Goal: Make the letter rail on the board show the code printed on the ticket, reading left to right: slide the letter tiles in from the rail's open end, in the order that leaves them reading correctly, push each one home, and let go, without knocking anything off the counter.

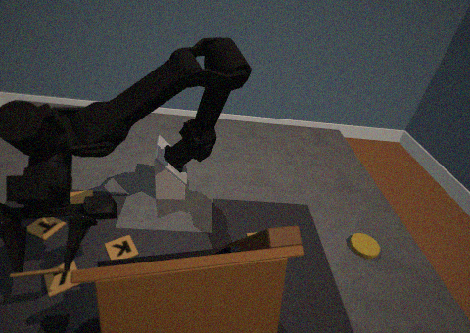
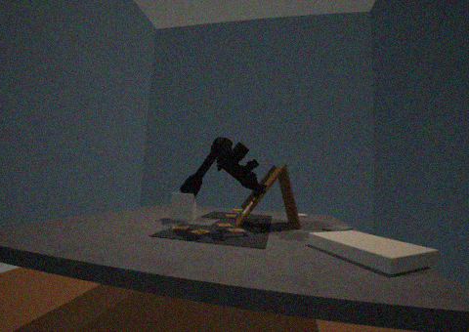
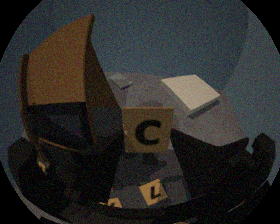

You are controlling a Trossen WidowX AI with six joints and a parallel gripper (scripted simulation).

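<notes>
The ticket lies 17 cm to the left of my gripper tip, 8 cm below it and 8 cm behind it. Round my gripper tip: dark mat 20 cm behind, 16 cm below, 13 cm to the left; tile 32 cm behind, 16 cm below, 9 cm to the right; long white slab 33 cm ahead, 21 cm to the right, 14 cm below.
</notes>
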